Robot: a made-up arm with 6 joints.
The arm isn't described. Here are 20 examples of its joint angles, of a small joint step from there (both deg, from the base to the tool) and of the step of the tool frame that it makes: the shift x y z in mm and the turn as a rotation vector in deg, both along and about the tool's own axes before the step.
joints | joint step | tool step
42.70 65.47 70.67 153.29 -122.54 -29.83 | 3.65 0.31 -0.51 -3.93 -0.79 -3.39 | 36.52 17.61 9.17 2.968 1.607 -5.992
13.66 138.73 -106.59 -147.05 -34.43 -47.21 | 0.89 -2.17 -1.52 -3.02 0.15 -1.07 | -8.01 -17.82 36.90 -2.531 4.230 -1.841
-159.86 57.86 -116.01 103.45 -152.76 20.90 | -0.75 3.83 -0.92 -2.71 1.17 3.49 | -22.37 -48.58 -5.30 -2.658 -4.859 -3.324
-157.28 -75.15 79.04 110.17 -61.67 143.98 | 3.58 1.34 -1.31 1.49 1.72 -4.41 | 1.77 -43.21 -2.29 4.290 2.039 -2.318
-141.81 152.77 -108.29 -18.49 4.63 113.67 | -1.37 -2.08 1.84 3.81 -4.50 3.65 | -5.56 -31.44 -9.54 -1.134 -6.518 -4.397
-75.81 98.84 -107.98 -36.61 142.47 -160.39 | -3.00 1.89 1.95 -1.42 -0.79 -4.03 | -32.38 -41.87 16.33 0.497 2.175 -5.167
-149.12 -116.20 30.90 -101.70 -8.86 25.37 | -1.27 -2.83 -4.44 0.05 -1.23 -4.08 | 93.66 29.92 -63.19 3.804 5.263 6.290
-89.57 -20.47 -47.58 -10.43 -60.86 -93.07 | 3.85 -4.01 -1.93 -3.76 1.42 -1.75 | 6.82 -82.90 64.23 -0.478 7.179 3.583
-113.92 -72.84 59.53 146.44 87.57 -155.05 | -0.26 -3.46 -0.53 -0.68 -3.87 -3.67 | 1.12 -44.29 -48.24 -0.777 5.903 -0.498
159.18 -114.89 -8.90 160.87 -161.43 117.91 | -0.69 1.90 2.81 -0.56 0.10 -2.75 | 15.86 -27.90 -39.02 -3.708 3.236 -2.784
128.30 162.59 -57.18 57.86 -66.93 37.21 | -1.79 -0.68 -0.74 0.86 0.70 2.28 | -2.16 -25.20 -2.60 1.866 -3.075 -0.090
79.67 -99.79 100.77 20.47 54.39 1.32 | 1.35 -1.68 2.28 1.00 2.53 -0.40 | 13.84 12.16 30.66 -3.136 -1.080 -1.774
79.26 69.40 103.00 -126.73 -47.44 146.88 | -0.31 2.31 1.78 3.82 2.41 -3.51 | 29.49 -27.63 -3.42 0.449 -1.782 -0.474
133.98 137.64 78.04 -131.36 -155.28 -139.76 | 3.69 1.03 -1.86 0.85 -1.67 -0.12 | -19.62 9.29 -8.70 0.481 -2.169 -0.180
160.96 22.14 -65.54 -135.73 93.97 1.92 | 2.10 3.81 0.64 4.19 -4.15 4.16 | -49.94 30.17 32.81 5.806 0.214 -6.048
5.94 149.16 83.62 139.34 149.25 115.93 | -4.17 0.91 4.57 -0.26 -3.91 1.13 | 2.42 13.99 -3.99 -8.265 -2.700 -2.368
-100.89 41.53 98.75 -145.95 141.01 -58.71 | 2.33 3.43 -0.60 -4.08 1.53 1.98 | 21.49 58.91 23.88 -2.399 -6.449 3.453
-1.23 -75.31 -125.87 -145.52 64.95 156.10 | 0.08 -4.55 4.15 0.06 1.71 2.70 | -2.45 4.40 56.83 1.913 -2.922 0.669
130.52 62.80 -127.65 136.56 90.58 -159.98 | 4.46 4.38 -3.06 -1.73 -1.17 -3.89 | -8.04 -46.29 -25.36 -4.611 5.840 1.729
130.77 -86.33 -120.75 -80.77 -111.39 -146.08 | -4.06 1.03 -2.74 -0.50 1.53 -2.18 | -29.93 -46.75 -1.48 1.453 5.125 -3.544
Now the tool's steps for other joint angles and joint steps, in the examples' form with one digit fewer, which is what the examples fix.
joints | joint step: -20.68 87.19 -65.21 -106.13 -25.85 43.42 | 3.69 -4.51 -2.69 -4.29 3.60 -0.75
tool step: 87.8 -53.1 -77.2 0.80 4.40 7.81
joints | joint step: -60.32 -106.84 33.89 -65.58 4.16 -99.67 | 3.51 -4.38 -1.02 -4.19 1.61 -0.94
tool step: -60.4 37.6 124.7 -5.97 3.70 -3.82
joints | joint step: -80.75 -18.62 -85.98 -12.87 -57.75 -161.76 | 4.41 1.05 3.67 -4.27 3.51 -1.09
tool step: -48.0 53.9 -21.7 9.56 6.44 -0.25
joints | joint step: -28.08 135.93 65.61 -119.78 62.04 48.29 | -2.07 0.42 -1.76 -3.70 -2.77 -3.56
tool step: 0.2 -14.1 -10.7 3.51 3.09 -0.38
